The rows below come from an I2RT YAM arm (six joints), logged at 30 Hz.
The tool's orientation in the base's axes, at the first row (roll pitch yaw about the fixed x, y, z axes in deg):
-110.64, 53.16, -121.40
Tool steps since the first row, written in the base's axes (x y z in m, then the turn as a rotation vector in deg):
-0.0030, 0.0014, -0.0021, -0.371, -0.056, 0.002
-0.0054, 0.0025, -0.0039, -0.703, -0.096, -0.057
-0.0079, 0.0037, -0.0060, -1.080, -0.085, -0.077
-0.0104, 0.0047, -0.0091, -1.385, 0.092, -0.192
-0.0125, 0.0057, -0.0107, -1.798, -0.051, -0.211
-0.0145, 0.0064, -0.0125, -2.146, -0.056, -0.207
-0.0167, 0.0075, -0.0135, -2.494, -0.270, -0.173
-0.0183, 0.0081, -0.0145, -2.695, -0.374, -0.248
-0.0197, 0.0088, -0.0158, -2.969, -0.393, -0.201
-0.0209, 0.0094, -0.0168, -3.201, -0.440, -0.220
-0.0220, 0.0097, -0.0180, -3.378, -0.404, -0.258
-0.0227, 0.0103, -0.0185, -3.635, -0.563, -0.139
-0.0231, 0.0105, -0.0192, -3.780, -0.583, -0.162
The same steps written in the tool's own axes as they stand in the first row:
0.0019, 0.0021, -0.0027, 0.143, -0.080, -0.337
0.0035, 0.0038, -0.0049, 0.314, -0.110, -0.629
0.0054, 0.0057, -0.0071, 0.443, -0.123, -0.984
0.0081, 0.0080, -0.0091, 0.539, 0.060, -1.292
0.0096, 0.0096, -0.0110, 0.757, -0.084, -1.643
0.0113, 0.0110, -0.0127, 0.865, -0.122, -1.972
0.0122, 0.0123, -0.0148, 1.056, -0.348, -2.255
0.0132, 0.0132, -0.0162, 1.232, -0.409, -2.404
0.0143, 0.0143, -0.0175, 1.289, -0.476, -2.668
0.0152, 0.0153, -0.0185, 1.401, -0.525, -2.872
0.0163, 0.0161, -0.0194, 1.468, -0.489, -3.040
0.0166, 0.0168, -0.0201, 1.535, -0.710, -3.269
0.0172, 0.0174, -0.0204, 1.609, -0.727, -3.397

